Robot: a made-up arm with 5 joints.
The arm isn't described. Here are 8 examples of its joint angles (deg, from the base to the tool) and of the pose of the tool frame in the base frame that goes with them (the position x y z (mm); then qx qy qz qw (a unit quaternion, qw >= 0)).
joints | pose
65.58 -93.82 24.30 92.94 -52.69 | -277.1 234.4 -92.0 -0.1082 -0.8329 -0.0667 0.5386
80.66 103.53 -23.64 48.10 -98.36 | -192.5 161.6 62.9 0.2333 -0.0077 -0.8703 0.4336
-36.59 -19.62 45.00 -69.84 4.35 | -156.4 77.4 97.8 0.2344 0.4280 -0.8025 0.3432
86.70 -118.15 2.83 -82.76 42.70 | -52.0 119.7 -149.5 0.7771 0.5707 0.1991 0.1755
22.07 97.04 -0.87 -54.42 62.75 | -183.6 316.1 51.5 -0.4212 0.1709 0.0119 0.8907
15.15 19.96 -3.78 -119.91 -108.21 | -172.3 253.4 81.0 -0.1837 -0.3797 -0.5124 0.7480
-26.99 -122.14 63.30 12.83 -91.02 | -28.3 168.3 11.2 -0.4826 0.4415 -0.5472 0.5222
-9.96 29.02 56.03 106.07 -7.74 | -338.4 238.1 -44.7 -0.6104 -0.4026 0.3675 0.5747
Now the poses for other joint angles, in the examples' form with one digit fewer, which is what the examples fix.
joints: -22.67 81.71 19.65 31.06 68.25
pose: -236 293 45 -0.556 0.122 0.246 0.785
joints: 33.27 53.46 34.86 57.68 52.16
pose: -258 272 -82 -0.604 -0.380 -0.011 0.700
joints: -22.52 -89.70 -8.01 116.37 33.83
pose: -195 244 108 -0.136 0.129 0.026 0.982
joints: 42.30 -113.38 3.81 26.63 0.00
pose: -217 94 63 0.454 -0.033 -0.309 0.835
